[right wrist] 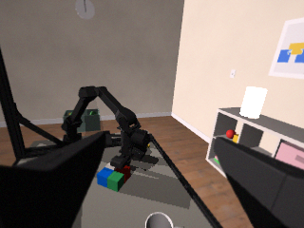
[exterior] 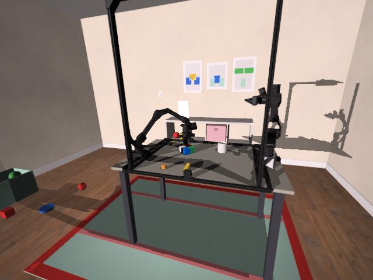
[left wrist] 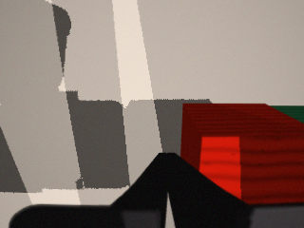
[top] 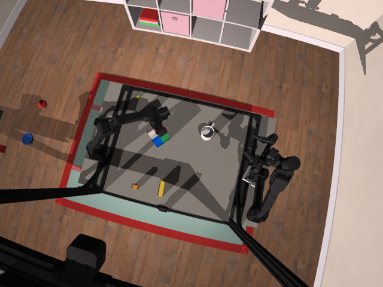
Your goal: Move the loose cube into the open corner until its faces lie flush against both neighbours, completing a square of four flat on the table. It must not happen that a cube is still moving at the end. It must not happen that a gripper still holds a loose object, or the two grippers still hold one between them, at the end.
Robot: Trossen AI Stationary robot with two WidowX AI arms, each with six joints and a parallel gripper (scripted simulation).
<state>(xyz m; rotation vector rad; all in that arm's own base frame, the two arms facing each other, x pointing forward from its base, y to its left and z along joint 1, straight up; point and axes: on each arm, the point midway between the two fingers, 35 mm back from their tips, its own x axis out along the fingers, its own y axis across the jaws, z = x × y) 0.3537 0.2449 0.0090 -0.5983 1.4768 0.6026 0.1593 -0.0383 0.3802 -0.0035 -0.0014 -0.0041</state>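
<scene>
Right now the red cube is 30 mm below my left hand, 30 mm behind it and 20 mm to the right of it. From my left hand the other things lie so: green cube 70 mm behind, 60 mm to the right, 30 mm below; blue cube 100 mm behind, 30 mm below, 20 mm to the right; white cube 60 mm behind, 30 mm below, 10 mm to the left.
</scene>
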